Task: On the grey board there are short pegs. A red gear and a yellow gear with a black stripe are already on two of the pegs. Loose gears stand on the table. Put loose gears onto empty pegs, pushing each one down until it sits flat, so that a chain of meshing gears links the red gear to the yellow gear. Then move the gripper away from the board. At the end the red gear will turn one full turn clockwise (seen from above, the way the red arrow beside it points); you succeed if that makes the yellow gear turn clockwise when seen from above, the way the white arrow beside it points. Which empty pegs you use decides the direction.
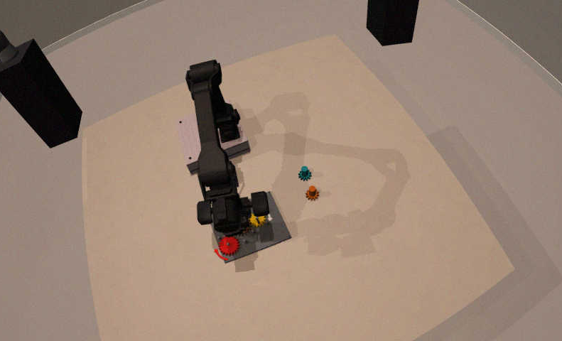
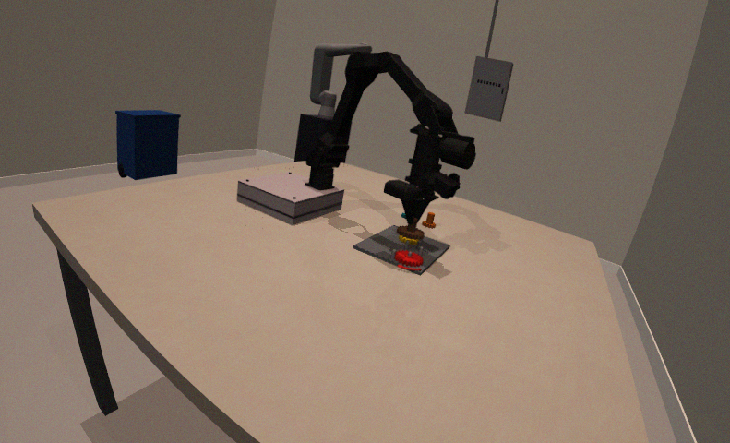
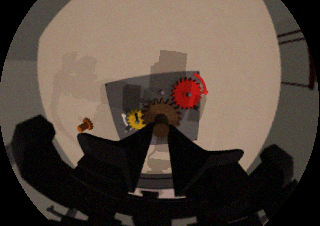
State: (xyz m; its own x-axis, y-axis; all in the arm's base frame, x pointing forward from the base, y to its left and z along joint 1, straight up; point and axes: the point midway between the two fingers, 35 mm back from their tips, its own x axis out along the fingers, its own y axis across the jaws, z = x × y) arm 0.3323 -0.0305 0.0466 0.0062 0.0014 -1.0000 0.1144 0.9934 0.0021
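Now: gripper tip 6 cm above the yellow gear, 5 cm to the right of it and 2 cm past it. Also, from my gripper tip: orange gear: 23 cm to the left, 6 cm below, 6 cm behind; then brown gear: 1 cm below; then red gear: 6 cm below, 5 cm to the right, 4 cm ahead.
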